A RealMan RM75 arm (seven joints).
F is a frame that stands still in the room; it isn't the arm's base.
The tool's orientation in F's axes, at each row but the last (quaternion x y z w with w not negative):
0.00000 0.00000 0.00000 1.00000
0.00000 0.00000 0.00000 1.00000
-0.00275 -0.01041 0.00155 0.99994
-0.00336 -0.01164 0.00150 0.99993
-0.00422 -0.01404 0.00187 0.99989
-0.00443 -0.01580 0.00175 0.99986
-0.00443 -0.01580 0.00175 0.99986
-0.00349 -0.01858 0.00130 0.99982
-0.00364 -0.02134 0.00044 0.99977
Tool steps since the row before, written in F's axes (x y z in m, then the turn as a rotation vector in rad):
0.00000 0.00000 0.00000 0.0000 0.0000 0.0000
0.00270 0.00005 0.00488 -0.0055 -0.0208 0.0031
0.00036 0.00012 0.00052 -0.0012 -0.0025 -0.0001
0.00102 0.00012 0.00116 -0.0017 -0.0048 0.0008
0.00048 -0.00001 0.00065 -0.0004 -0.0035 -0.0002
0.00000 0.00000 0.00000 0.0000 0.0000 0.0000
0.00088 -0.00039 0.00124 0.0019 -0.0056 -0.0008
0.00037 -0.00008 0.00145 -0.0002 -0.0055 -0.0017
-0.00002 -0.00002 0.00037 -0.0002 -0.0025 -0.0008
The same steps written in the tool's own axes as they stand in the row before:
0.00000 0.00000 0.00000 0.0000 0.0000 0.0000
0.00270 0.00005 0.00488 -0.0055 -0.0208 0.0031
0.00037 0.00012 0.00051 -0.0012 -0.0025 -0.0001
0.00105 0.00011 0.00114 -0.0017 -0.0048 0.0008
0.00050 -0.00002 0.00064 -0.0004 -0.0035 -0.0002
0.00000 0.00000 0.00000 0.0000 0.0000 0.0000
0.00092 -0.00040 0.00121 0.0019 -0.0056 -0.0009
0.00042 -0.00009 0.00143 -0.0003 -0.0055 -0.0017
0.00000 -0.00002 0.00037 -0.0002 -0.0025 -0.0008

